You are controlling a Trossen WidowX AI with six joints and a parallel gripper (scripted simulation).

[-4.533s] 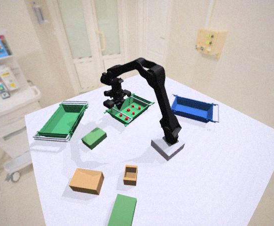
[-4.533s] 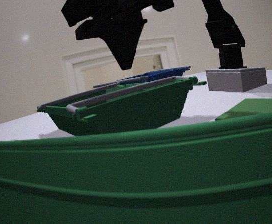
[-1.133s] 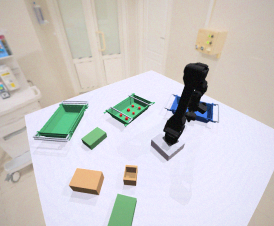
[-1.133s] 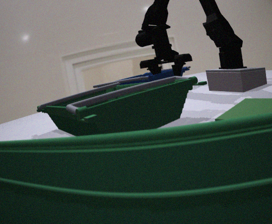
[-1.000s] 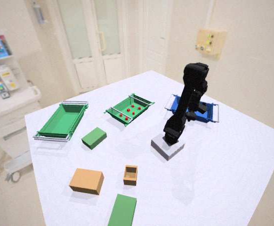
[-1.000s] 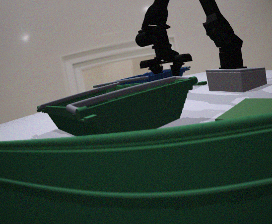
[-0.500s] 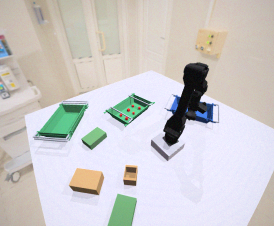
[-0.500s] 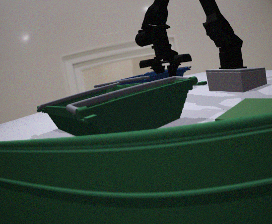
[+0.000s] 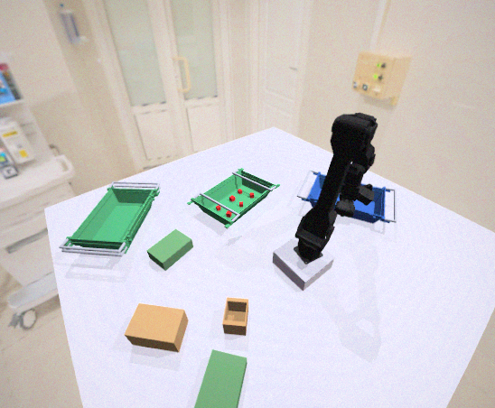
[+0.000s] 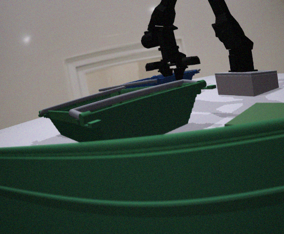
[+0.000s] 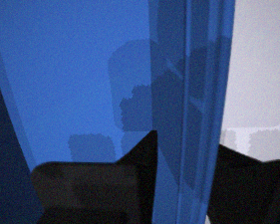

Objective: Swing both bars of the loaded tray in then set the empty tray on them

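Now: the blue tray 6 cm to the right of my gripper tip, 5 cm ahead of it and 3 cm above it. From my gripper tip the other things lie so: open box: 52 cm to the left, 17 cm behind.
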